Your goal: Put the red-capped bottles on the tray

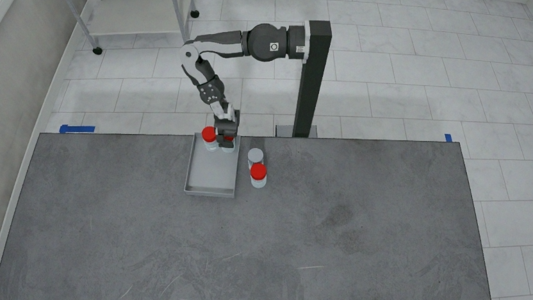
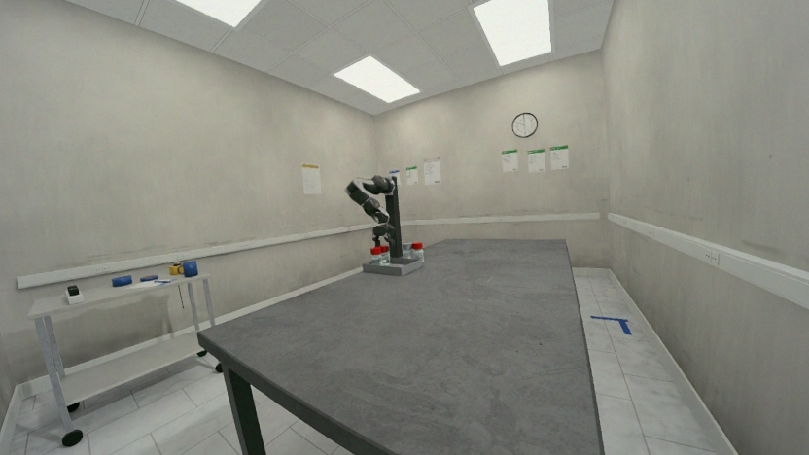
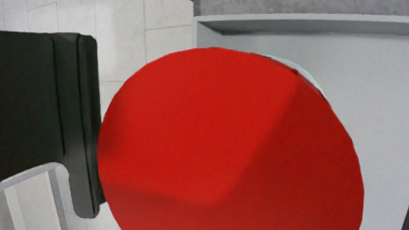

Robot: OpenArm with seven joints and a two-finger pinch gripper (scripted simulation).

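Right now my hand is 100 mm to the right of the grey-capped bottle, 80 mm short of it and 50 mm above it. From my hand the other things lie so: grey tray: 80 mm below, 80 mm ahead, 60 mm to the right.
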